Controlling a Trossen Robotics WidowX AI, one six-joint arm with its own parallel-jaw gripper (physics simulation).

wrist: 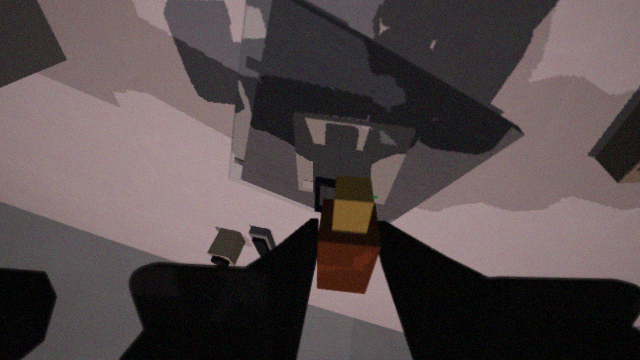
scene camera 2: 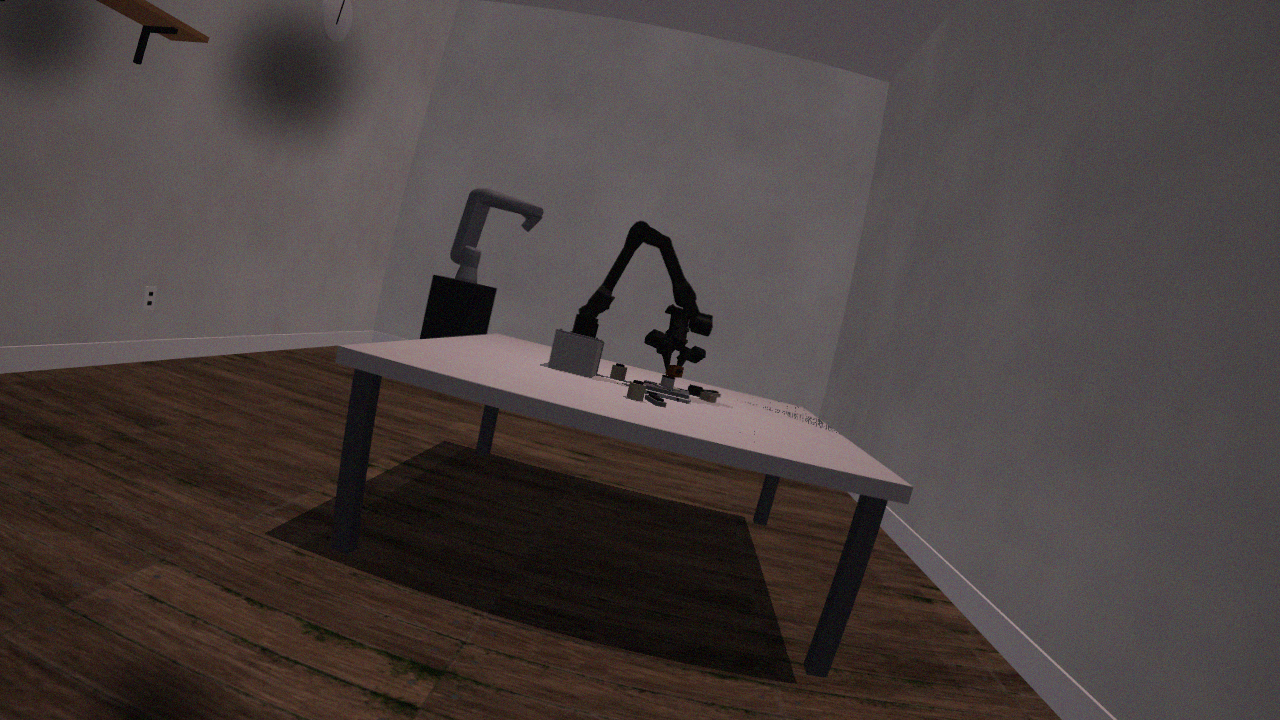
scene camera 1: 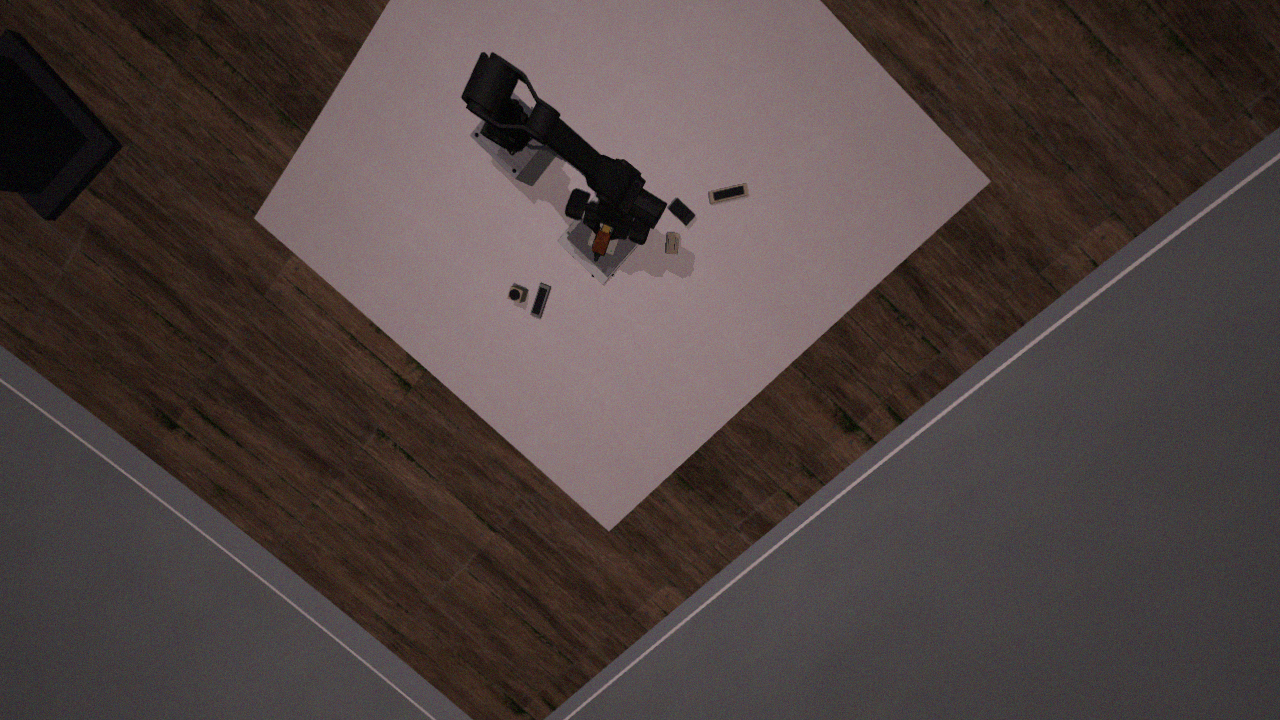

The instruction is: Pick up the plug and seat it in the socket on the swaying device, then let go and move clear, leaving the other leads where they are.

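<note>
My gripper (scene camera 1: 601,245) (scene camera 2: 673,368) (wrist: 347,227) is shut on the orange plug (scene camera 1: 600,240) (scene camera 2: 674,371) (wrist: 347,267), whose yellow end (wrist: 352,216) points toward the device in the wrist view. The device is a grey tilted plate (scene camera 1: 605,274) (wrist: 280,172) with a pale raised socket block (scene camera 2: 667,382) (wrist: 390,172). The socket's black square rim (wrist: 318,195) shows partly behind the plug, left of the yellow end. The plug is close over the socket block in scene camera 2's view. Whether they touch, or the plug is partly in, I cannot tell.
In scene camera 1's view, a round-topped block (scene camera 1: 516,293) and a slotted piece (scene camera 1: 541,300) lie left of the device. A pale connector (scene camera 1: 672,242), a dark block (scene camera 1: 682,211) and a long slotted piece (scene camera 1: 728,193) lie to its right.
</note>
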